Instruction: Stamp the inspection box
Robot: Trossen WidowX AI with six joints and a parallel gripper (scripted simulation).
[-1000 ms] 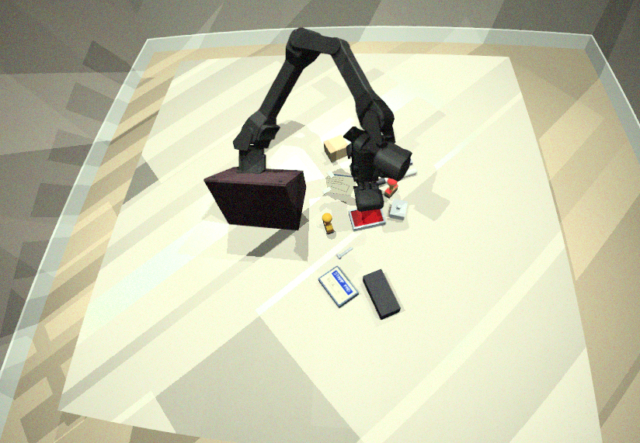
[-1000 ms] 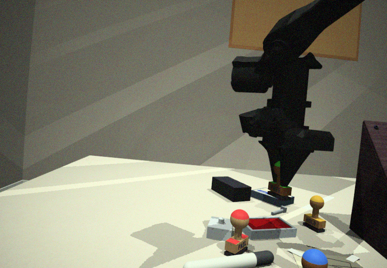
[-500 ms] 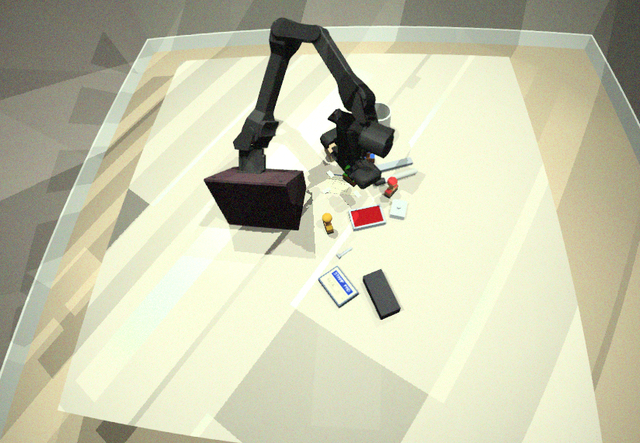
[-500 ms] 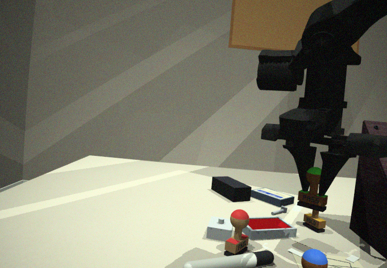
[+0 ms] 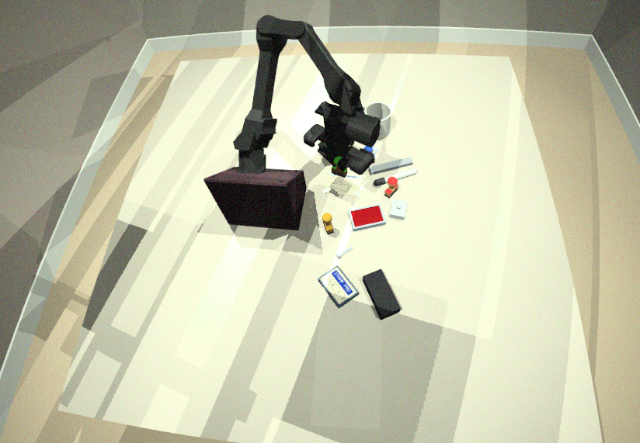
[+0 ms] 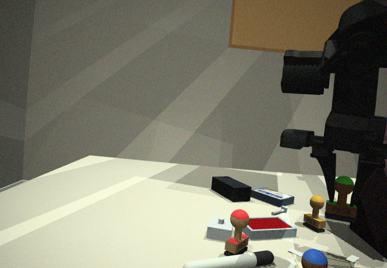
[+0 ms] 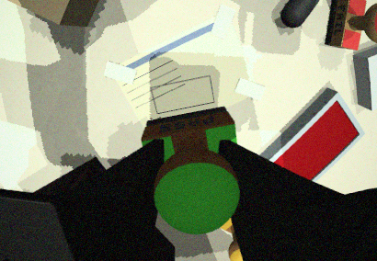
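Right now the white card is 1 cm ahead of my gripper tip, 1 cm to the left of it and 9 cm below it. The rest, counted from my gripper tip: green-knobbed stamp (right at my gripper tip); cardboard cube (2 cm behind, 12 cm to the left, 7 cm below); blue-knobbed stamp (8 cm ahead, 10 cm to the left, 7 cm below).
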